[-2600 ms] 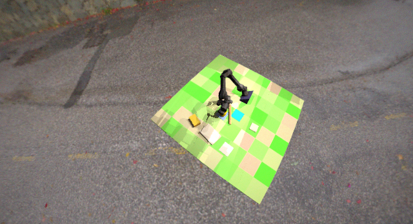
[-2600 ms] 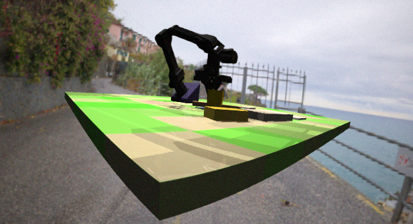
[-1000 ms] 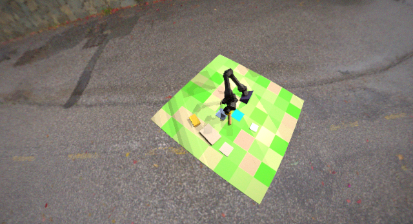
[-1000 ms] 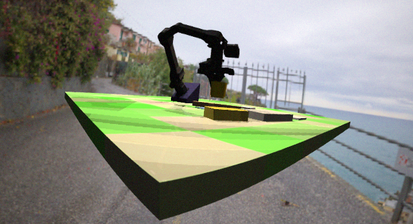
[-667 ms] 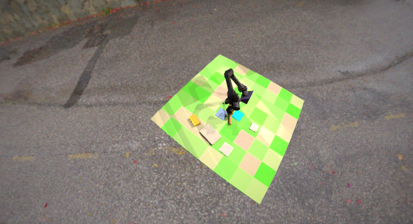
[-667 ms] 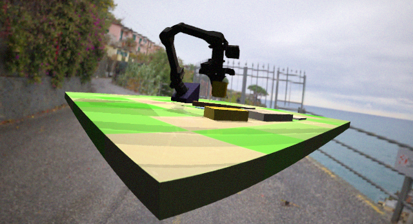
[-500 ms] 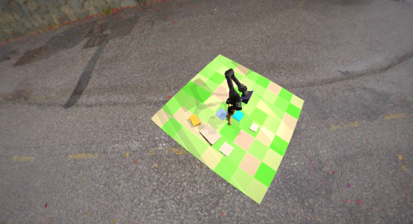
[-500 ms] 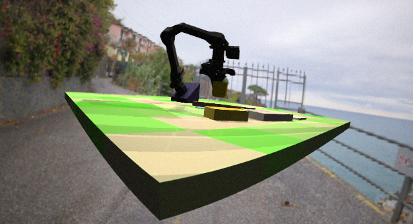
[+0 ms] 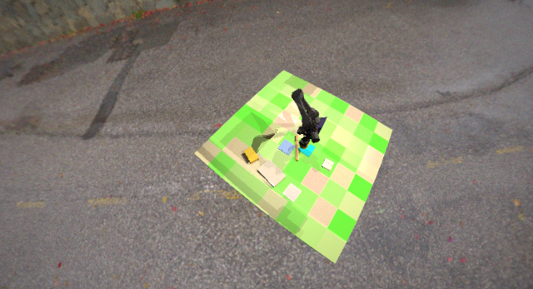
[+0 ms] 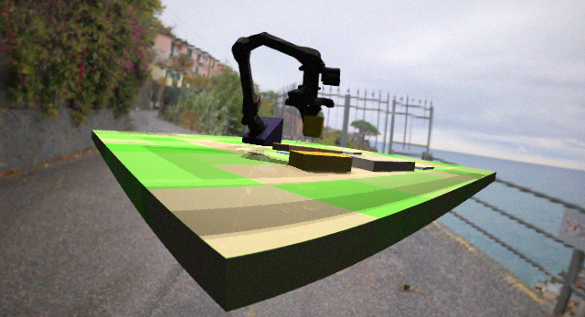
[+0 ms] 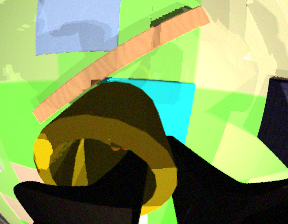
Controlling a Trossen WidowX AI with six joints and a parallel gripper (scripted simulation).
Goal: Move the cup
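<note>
Now: gripper tip 40 mm short of the thin wooden bar, 40 mm to the left of it and 80 mm above it. Also, from my gripper tip: white tile (50 mm ahead, 240 mm to the left, 80 mm below); light blue pad (80 mm ahead, 120 mm to the right, 90 mm below); yellow cup (20 mm ahead).
</note>
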